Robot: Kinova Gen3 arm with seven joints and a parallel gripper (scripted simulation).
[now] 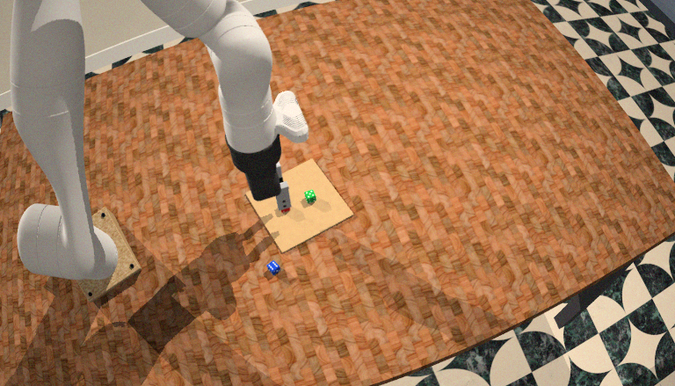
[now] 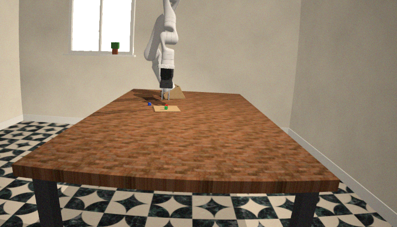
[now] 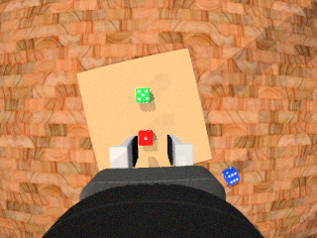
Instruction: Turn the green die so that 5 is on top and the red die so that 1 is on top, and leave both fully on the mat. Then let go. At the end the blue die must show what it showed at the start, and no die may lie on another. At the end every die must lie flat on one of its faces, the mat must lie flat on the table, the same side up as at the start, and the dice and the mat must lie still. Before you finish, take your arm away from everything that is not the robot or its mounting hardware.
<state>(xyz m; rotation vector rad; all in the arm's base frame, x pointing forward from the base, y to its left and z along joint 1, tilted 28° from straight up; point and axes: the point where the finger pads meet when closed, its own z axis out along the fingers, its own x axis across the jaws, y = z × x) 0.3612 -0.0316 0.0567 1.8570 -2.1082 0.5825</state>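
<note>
Right now my hand is 1 cm to the right of the red die and 5 cm above it. Also, from my hand: tan mat: 3 cm ahead, 6 cm below; then green die: 5 cm ahead, 5 cm below; then blue die: 7 cm behind, 9 cm to the right, 6 cm below.
</note>
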